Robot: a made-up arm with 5 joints.
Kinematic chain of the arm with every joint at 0, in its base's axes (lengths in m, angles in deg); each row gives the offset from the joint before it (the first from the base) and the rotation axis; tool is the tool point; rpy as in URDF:
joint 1: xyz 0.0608 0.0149 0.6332 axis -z
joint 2: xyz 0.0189 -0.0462 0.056 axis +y
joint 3: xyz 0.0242 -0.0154 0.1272 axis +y
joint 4: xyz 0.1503 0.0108 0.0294 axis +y
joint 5: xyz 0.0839 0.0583 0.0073 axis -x
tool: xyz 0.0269 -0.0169 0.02 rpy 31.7 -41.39 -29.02
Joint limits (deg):
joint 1: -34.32..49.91
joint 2: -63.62..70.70
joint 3: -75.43..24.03
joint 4: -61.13..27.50
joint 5: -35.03..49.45
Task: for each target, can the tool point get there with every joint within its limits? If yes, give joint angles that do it. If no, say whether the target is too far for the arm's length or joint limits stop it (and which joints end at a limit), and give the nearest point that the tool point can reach.
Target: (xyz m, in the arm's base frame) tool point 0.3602 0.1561 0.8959
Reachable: yes | joints -26.42 38.86 -37.88 -43.07 7.26
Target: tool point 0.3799 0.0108 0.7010
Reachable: yes | joints -1.89 16.14 10.39 18.19 -17.46
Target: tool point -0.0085 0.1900 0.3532
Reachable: no: joint limits stop it (at a limit: joint 1, joint 2, joint 3, joint 4, joint 5) | nearest point 0.1639 0.0994 0.4448 | short by 0.215 m
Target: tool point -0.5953 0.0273 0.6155
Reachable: no: too far | nearest point -0.2591 0.0209 0.7903 | short by 0.379 m
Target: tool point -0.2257 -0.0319 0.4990
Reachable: no: joint limits stop it (at a limit: joint 2, joint 3, joint 4) | nearest point -0.2448 -0.0350 0.7740 | short by 0.276 m
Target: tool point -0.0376 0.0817 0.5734
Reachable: no: joint limits stop it (at a limit: joint 1, joint 2, joint 3, joint 4, joint 5) | nearest point 0.1671 0.0659 0.4550 | short by 0.237 m
